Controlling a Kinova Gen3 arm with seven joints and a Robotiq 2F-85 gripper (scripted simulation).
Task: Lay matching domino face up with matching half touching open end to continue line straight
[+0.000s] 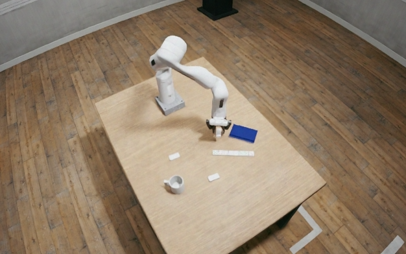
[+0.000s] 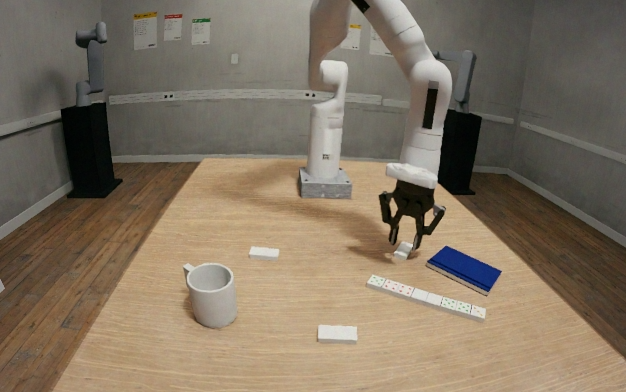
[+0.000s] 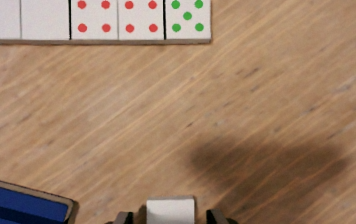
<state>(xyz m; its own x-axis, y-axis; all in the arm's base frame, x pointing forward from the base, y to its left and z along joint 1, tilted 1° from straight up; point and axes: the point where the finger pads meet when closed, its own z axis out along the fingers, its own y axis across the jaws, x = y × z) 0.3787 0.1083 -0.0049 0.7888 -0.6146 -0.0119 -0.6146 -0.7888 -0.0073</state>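
The blue book lies 80 mm ahead of my hand, 120 mm to the left of it and 30 mm below it. Round my hand: grey mug 140 mm ahead, 350 mm to the right, 10 mm below.
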